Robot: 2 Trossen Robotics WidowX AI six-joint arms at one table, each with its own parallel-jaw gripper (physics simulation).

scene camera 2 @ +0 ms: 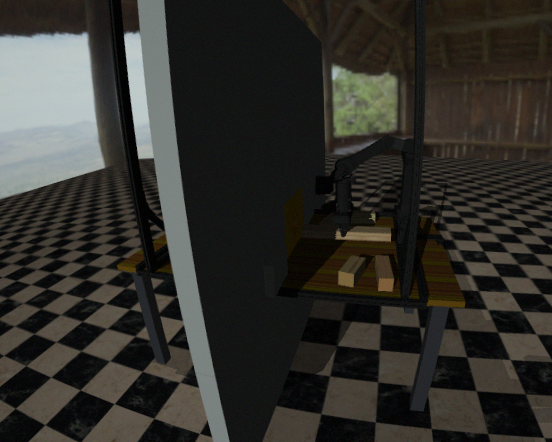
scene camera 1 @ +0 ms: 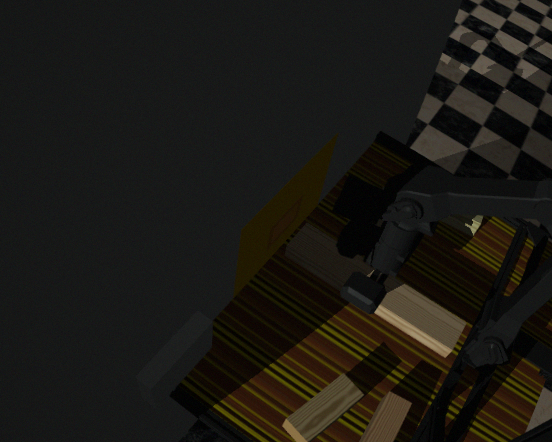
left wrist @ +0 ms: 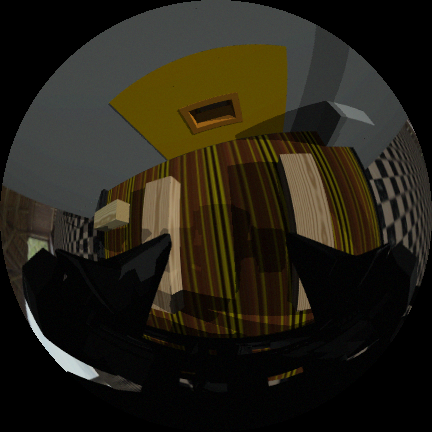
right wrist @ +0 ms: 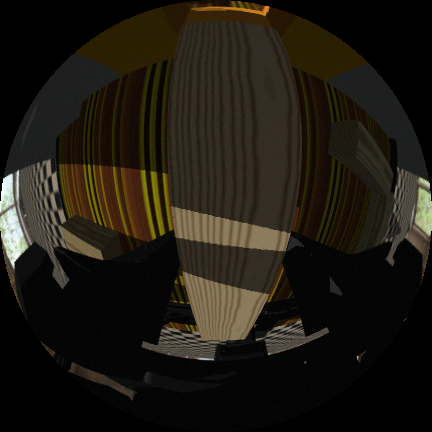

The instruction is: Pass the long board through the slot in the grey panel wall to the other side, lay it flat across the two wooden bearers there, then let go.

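Frame: origin at the left arm's base, x back, y left, z down, level; millimetres.
Where they show: left gripper, fingertip midpoint: (left wrist: 230, 239); right gripper, fingertip midpoint: (scene camera 2: 343, 233) (right wrist: 230, 232); right arm's base, origin of the base link: (scene camera 1: 481, 355).
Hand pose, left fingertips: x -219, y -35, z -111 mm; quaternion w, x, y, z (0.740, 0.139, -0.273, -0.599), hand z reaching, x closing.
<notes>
Each offset is from my left fingertips to the top centre of the thing. "spot": to the spot under its first point.
The long board @[dz +45, dx -462, dy -2 mm] (scene camera 1: 419, 313) (scene camera 2: 367, 233) (right wrist: 233, 153) lies lengthwise on the striped table, its far end pointing at the slot in the yellow plate @[dz +10, dx -238, dy -1 mm] (scene camera 1: 287, 210) (scene camera 2: 293, 219) of the grey panel wall (scene camera 2: 243, 175). My right gripper (scene camera 1: 377, 277) (scene camera 2: 343, 231) (right wrist: 230, 232) is shut on the board near its near end. On the other side, the left wrist view shows the slot (left wrist: 211, 112) and the two wooden bearers @[dz +92, dx -16, dy +145 mm] (left wrist: 160, 209) @[dz +92, dx -1, dy -112 mm] (left wrist: 306, 193) lying parallel. My left gripper (left wrist: 230, 239) is open and empty above the space between them.
Two loose wooden blocks @[dz +83, dx -506, dy -223 mm] (scene camera 1: 322, 408) @[dz +86, dx -606, dy -216 mm] (scene camera 1: 386, 418) (scene camera 2: 352, 271) (scene camera 2: 384, 273) lie near the table's front edge on the right arm's side. A small block @[dz +83, dx -101, dy +320 mm] (left wrist: 111, 214) sits beside the left bearer. A grey bracket @[spot: dz +45, dx -176, dy -235 mm] (left wrist: 334, 116) juts from the wall. A black frame post (scene camera 2: 410, 228) stands by the table.
</notes>
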